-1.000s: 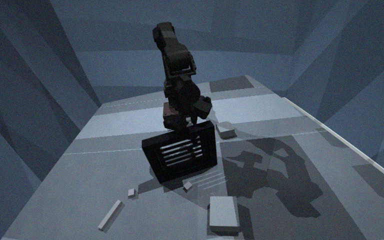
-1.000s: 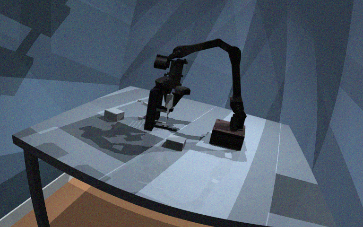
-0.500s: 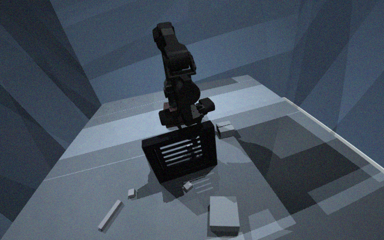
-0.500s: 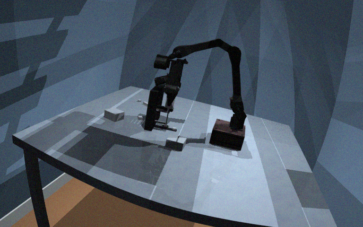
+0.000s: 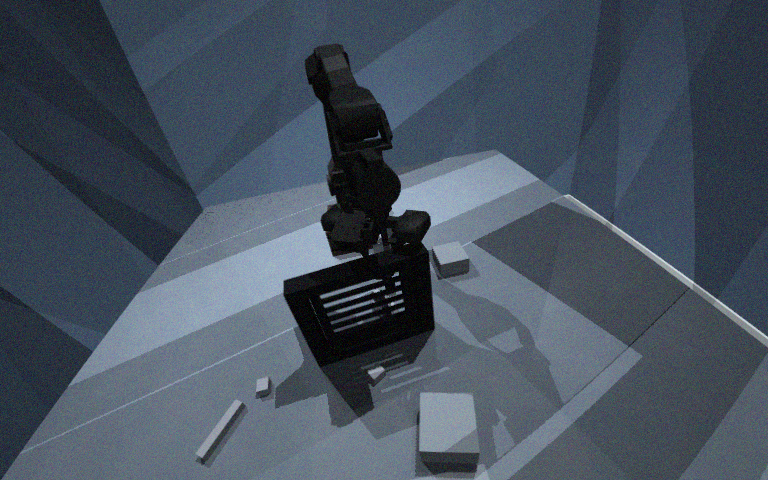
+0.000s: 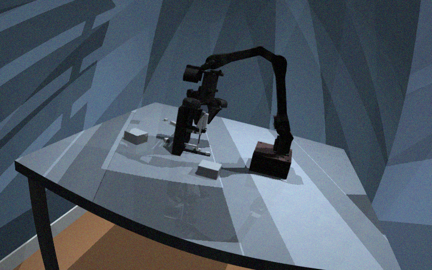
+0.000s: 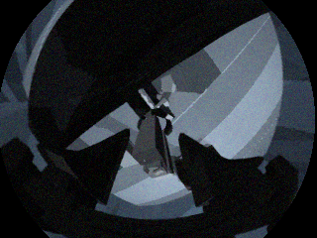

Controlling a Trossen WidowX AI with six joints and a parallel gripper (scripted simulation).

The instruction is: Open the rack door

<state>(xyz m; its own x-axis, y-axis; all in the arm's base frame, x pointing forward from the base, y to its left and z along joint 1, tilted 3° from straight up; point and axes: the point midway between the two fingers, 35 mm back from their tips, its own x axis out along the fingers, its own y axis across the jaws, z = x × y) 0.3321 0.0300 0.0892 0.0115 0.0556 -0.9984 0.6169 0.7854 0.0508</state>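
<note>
Now: gripper tip 20 mm above the thin upright handle and 10 mm to the left of it. The rest, counted from my gripper tip: thin bar (320 mm to the right, 170 mm ahead, 120 mm below).
</note>
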